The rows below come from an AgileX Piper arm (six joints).
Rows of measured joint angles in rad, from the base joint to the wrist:
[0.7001 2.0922 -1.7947 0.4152 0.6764 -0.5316]
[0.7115 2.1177 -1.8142 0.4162 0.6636 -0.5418]
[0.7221 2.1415 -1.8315 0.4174 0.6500 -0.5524]
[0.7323 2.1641 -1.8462 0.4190 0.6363 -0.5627]
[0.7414 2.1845 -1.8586 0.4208 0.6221 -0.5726]
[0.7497 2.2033 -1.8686 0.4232 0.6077 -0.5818]
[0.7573 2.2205 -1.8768 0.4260 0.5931 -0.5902]
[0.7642 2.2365 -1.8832 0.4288 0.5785 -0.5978]
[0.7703 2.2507 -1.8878 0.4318 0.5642 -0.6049]
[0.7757 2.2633 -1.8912 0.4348 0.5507 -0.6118]
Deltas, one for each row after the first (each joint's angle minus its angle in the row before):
[0.0114 0.0255 -0.0195 0.0010 -0.0128 -0.0102]
[0.0106 0.0238 -0.0173 0.0012 -0.0136 -0.0106]
[0.0102 0.0226 -0.0147 0.0016 -0.0137 -0.0103]
[0.0091 0.0204 -0.0124 0.0018 -0.0142 -0.0099]
[0.0083 0.0188 -0.0100 0.0024 -0.0144 -0.0092]
[0.0076 0.0172 -0.0082 0.0028 -0.0146 -0.0084]
[0.0069 0.0160 -0.0064 0.0028 -0.0146 -0.0076]
[0.0061 0.0142 -0.0046 0.0030 -0.0143 -0.0071]
[0.0054 0.0126 -0.0034 0.0030 -0.0135 -0.0069]

